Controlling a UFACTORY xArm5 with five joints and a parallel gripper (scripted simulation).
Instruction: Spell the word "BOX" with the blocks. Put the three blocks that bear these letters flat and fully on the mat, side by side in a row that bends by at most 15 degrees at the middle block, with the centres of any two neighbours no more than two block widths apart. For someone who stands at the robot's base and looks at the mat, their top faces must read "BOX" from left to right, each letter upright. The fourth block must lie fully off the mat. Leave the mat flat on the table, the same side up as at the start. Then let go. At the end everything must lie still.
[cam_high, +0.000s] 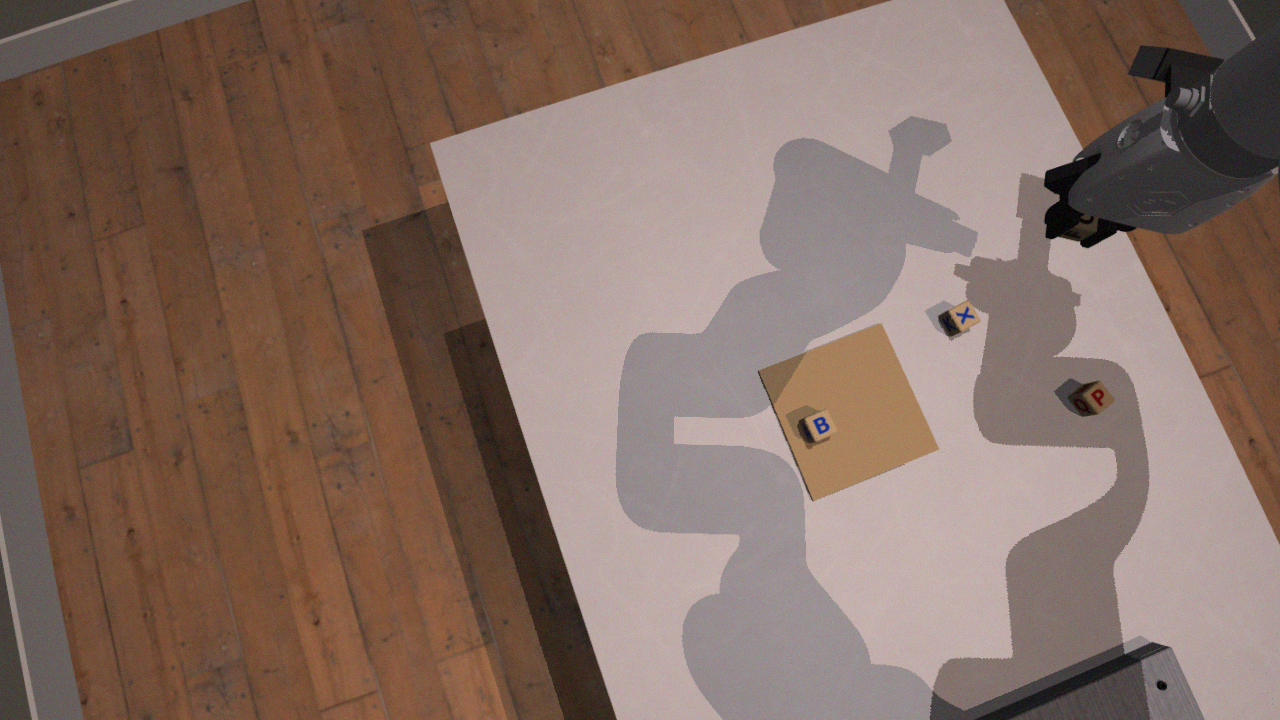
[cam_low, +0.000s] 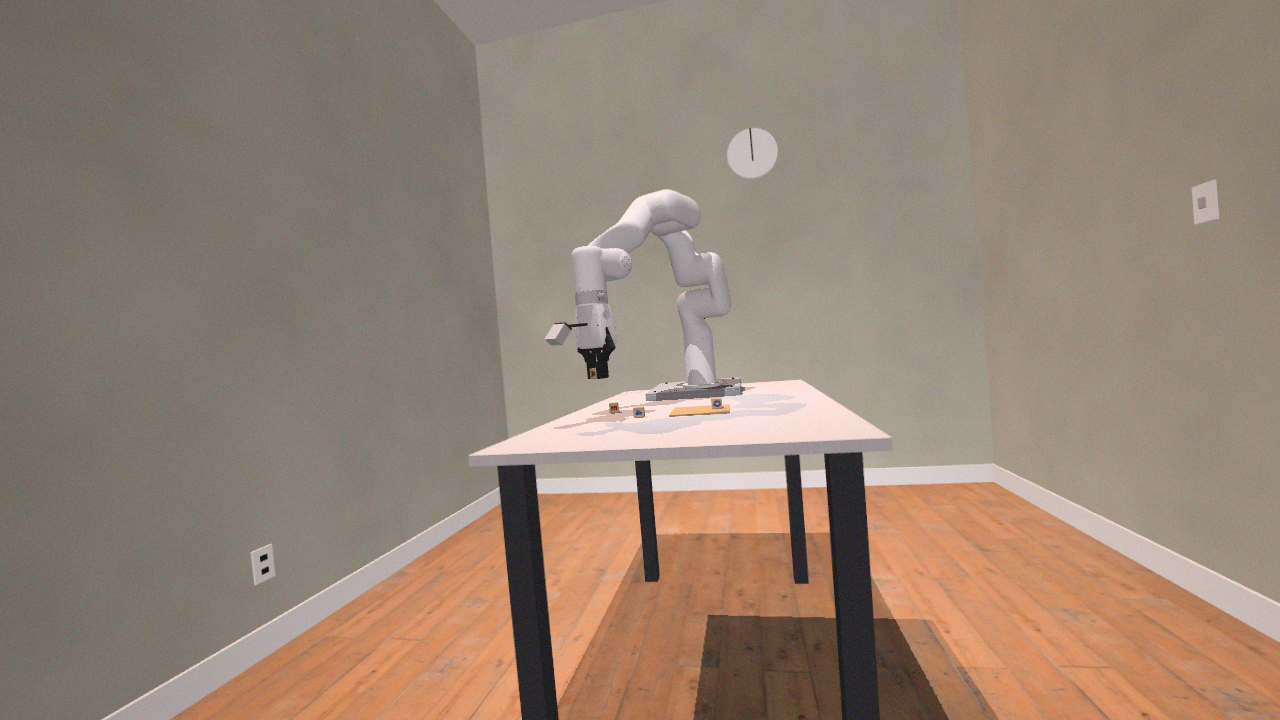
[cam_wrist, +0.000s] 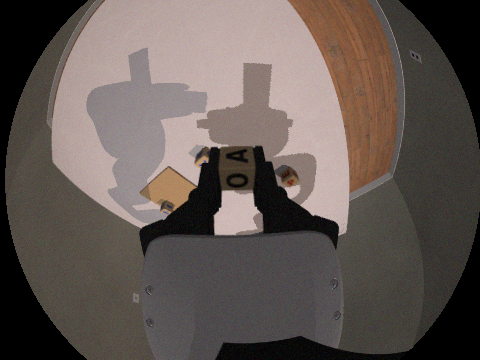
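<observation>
The tan mat is 110 mm behind my hand, 210 mm to the left of it and 120 mm below it.
</observation>
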